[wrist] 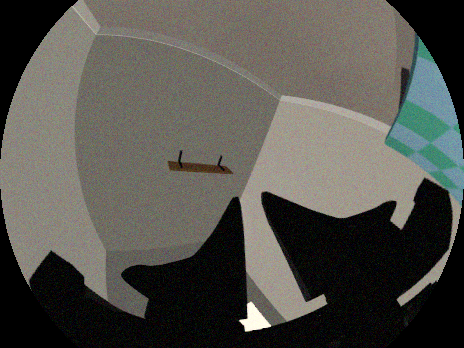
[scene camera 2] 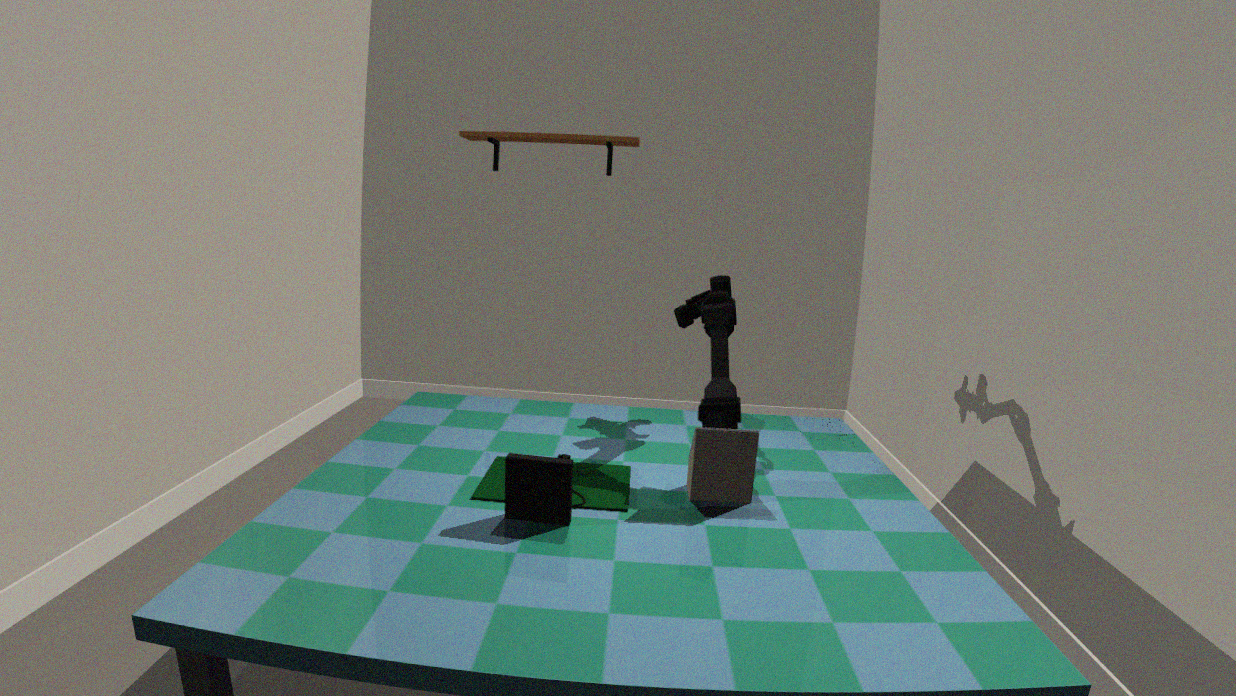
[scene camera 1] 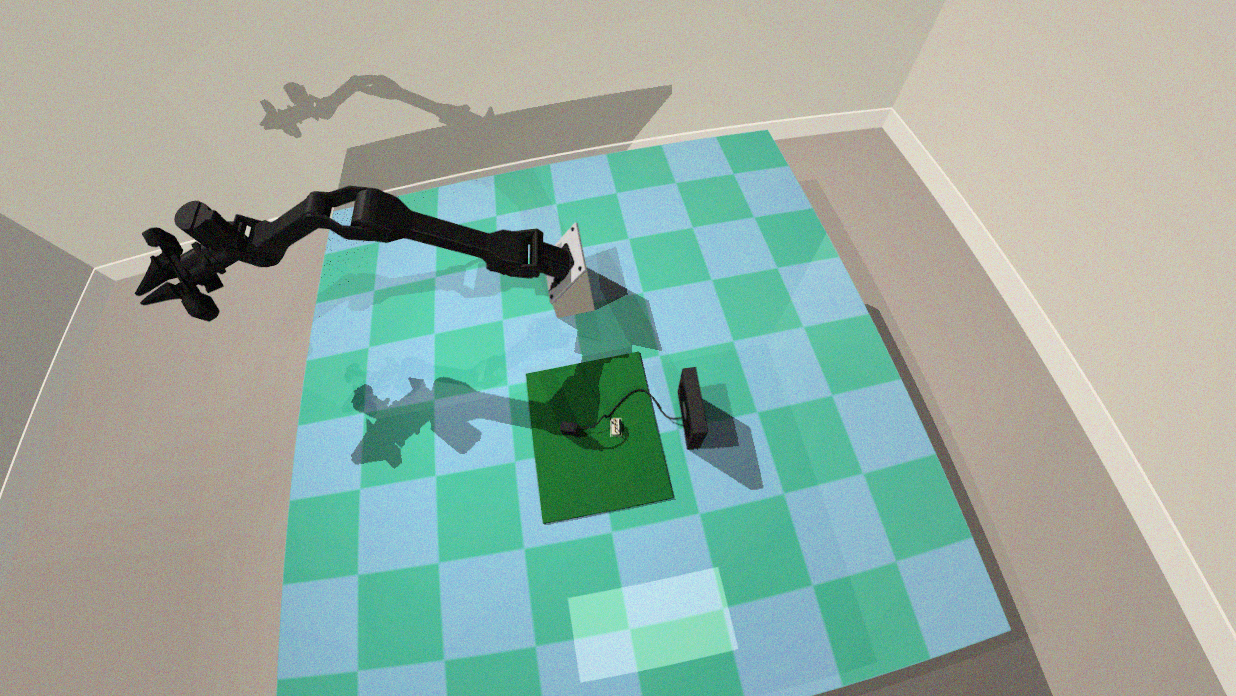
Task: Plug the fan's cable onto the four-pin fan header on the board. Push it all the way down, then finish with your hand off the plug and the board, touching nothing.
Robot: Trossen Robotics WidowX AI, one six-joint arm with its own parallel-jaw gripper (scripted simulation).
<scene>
same spot on dark green board: (scene camera 2: 606, 487) = (scene camera 1: 594, 380)
same spot on black fan: (scene camera 1: 695, 428) = (scene camera 2: 512, 454)
</scene>
